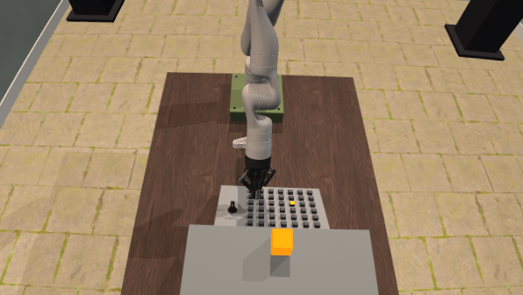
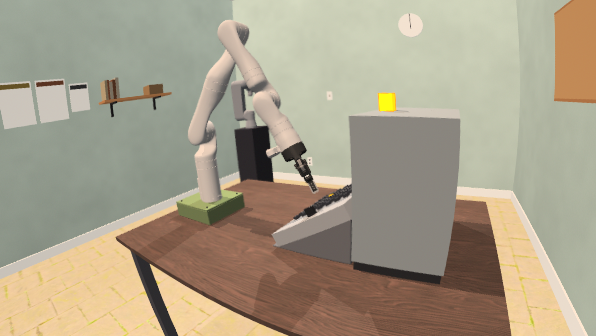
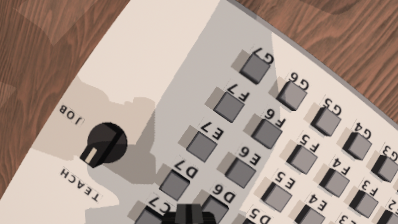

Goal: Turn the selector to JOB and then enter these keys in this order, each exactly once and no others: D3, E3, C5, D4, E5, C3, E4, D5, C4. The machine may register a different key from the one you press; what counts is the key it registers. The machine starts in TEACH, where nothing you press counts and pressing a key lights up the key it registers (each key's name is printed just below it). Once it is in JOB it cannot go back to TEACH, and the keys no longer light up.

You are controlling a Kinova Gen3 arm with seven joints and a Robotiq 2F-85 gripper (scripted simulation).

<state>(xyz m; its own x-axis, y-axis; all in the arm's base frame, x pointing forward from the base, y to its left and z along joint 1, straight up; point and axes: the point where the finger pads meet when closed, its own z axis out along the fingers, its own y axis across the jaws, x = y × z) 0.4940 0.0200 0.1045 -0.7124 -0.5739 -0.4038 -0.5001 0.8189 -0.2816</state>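
The black selector knob is 30 mm ahead of my hand, 70 mm to the right of it and 40 mm below it. Round my hand: C5 key: 60 mm ahead, 50 mm to the left, 40 mm below; key D7: 30 mm ahead, 10 mm to the right, 60 mm below; D5 key: 30 mm ahead, 50 mm to the left, 60 mm below.
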